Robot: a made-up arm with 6 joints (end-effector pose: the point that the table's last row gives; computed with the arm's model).
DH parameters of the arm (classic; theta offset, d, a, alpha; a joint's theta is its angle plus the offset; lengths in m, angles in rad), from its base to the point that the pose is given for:
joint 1: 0 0.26 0 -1.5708
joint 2: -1.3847 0 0.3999 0
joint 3: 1.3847 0 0.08 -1.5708
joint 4: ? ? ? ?
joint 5: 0 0 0.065 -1.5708
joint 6: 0 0.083 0 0
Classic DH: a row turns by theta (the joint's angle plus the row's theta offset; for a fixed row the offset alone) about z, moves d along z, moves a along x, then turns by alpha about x.
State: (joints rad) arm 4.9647 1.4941 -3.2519 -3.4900 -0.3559 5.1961
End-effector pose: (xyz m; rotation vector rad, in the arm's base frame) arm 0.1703 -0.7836 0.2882 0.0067 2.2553 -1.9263
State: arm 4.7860 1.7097 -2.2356 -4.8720 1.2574 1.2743
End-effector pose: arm 0.1067 -0.6561 -0.2149 0.6431 1.8456 0.5116
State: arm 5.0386 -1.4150 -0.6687 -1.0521 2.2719 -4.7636
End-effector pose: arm -0.1137 0.0507 0.5906 -0.3004 -2.2547 -0.0601
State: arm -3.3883 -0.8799 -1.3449 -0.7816 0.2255 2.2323
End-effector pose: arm -0.0404 -0.0224 0.9302 -0.9501 -0.6279 1.0053
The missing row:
joint 4: 0 0.355 0 1.5708
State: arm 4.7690 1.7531 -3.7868 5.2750 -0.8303 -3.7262
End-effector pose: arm 0.1248 -0.6311 0.3998 -0.8455 0.8038 -2.4895
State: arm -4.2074 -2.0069 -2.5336 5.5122 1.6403 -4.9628
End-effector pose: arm 0.4395 -0.6693 0.2148 -0.4986 0.6339 0.2011
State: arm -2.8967 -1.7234 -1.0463 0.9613 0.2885 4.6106
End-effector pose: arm 0.3127 0.1108 0.7326 0.4582 -0.3698 -0.4088
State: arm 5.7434 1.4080 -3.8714 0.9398 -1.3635 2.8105
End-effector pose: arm 0.3790 -0.3161 0.5761 0.7400 -0.7094 -0.2930
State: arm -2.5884 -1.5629 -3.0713 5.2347 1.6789 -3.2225
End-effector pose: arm 0.6438 0.4887 0.3339 0.6470 -1.2532 -2.3265
